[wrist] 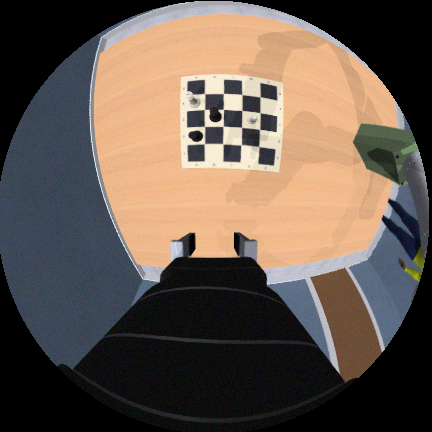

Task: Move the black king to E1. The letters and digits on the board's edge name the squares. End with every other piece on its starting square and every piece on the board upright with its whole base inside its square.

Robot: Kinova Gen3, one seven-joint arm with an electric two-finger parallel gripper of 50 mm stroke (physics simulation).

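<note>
The chessboard lies flat on the table. A taller black piece, which looks like the black king, stands upright on light square B3. A second black piece stands on light square A2; its type is hard to tell. A tall white piece stands on A4 at the left edge. A small white pawn stands on D3. Square E1 is dark, at the board's lower right corner, and bears no piece. My gripper is open and empty, high above the table, below the board's near edge in the view.
The wooden table has a pale rim. A green block-shaped fixture with a grey arm part stands at the right. Arm-shaped shadows fall across the table and the board's right part. Part of a figure in dark trousers and yellow shows at the far right.
</note>
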